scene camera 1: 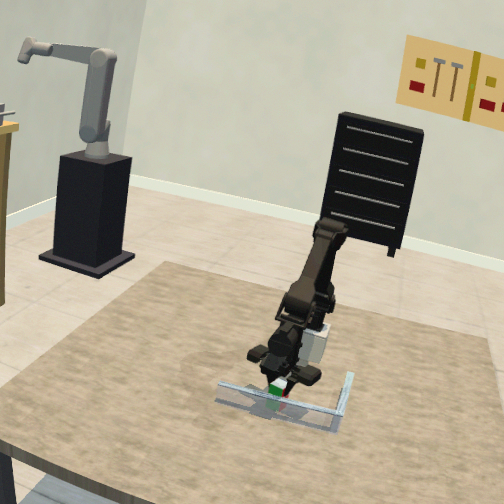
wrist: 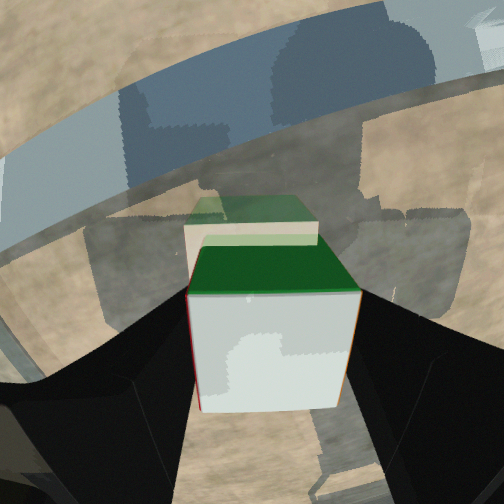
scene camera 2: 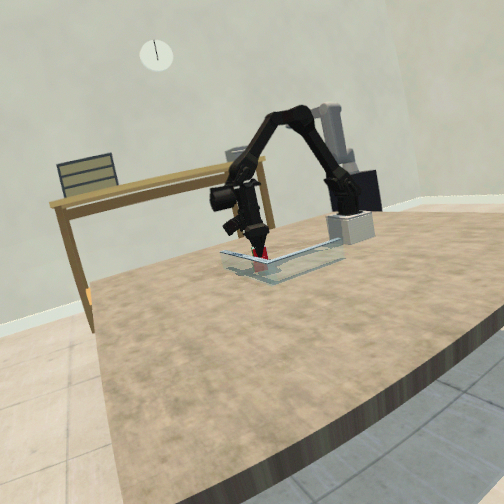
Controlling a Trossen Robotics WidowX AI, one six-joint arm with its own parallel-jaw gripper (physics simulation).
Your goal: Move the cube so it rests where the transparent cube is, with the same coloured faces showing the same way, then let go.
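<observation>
The cube [wrist: 272, 330] has a white face toward the wrist camera, a green face on its far side and red along its left edge. My gripper [wrist: 270, 350] is shut on the cube, one black finger on each side. The transparent cube [wrist: 255, 225] shows as a pale ghost just beyond the held cube, partly overlapped by it. In scene camera 1 the cube [scene camera 1: 279, 389] hangs at the fingertips just above the table, inside the L-shaped glass fence [scene camera 1: 330, 405]. In scene camera 2 its red face [scene camera 2: 261, 252] shows below the gripper [scene camera 2: 258, 247].
The glass fence [wrist: 200, 110] runs as a curved blue-grey band across the far side of the wrist view. A second grey arm on a black pedestal [scene camera 1: 92, 200] and a black rack [scene camera 1: 375, 182] stand off the table. A wooden table [scene camera 2: 150, 200] stands behind.
</observation>
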